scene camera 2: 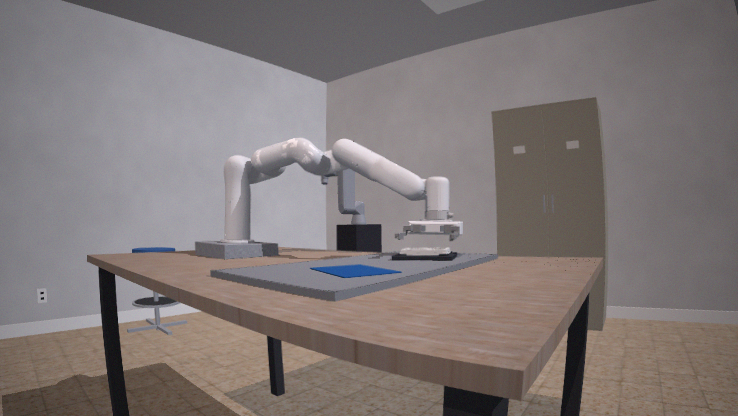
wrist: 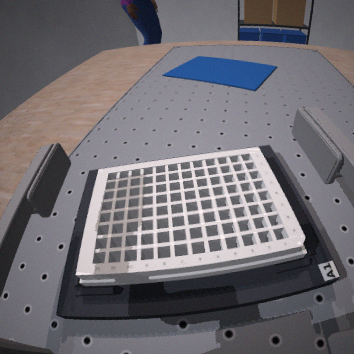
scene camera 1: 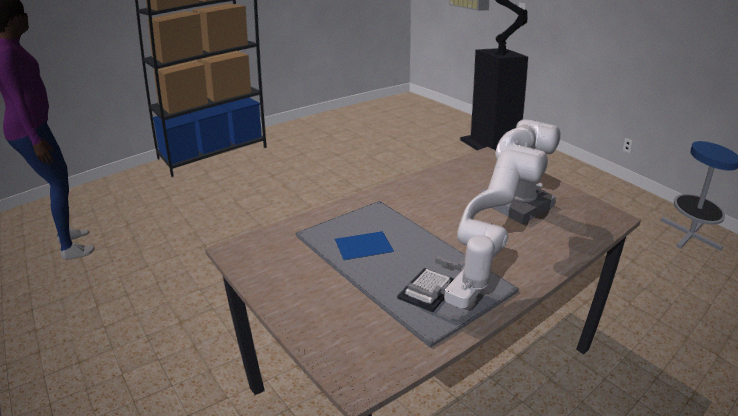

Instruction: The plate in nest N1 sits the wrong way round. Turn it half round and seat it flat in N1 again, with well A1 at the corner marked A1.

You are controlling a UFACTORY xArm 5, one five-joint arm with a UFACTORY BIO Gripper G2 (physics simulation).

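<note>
The white well plate (scene camera 1: 431, 279) (scene camera 2: 426, 251) (wrist: 185, 207) lies in the black nest N1 (scene camera 1: 416, 302) (scene camera 2: 423, 257) (wrist: 150, 303) and looks level. The label A1 (wrist: 329, 270) is at the nest's near right corner in the wrist view. The plate's tiny edge marks look two-digit at the near left and single-digit towards that label; the row letters are too small to read. My gripper (scene camera 1: 437, 276) (scene camera 2: 426, 237) (wrist: 184, 162) is open and empty above the plate, with a gap below the fingers in scene camera 2 and one finger beyond each short side.
The nest stands on a grey perforated board (scene camera 1: 361, 219) (scene camera 2: 279, 281) (wrist: 150, 120) on the wooden table (scene camera 1: 268, 268) (scene camera 2: 465, 310) (wrist: 65, 95). A flat blue rectangle (scene camera 1: 364, 244) (scene camera 2: 355, 270) (wrist: 222, 72) lies farther along the board. A person (scene camera 1: 25, 103) stands at the far left in scene camera 1.
</note>
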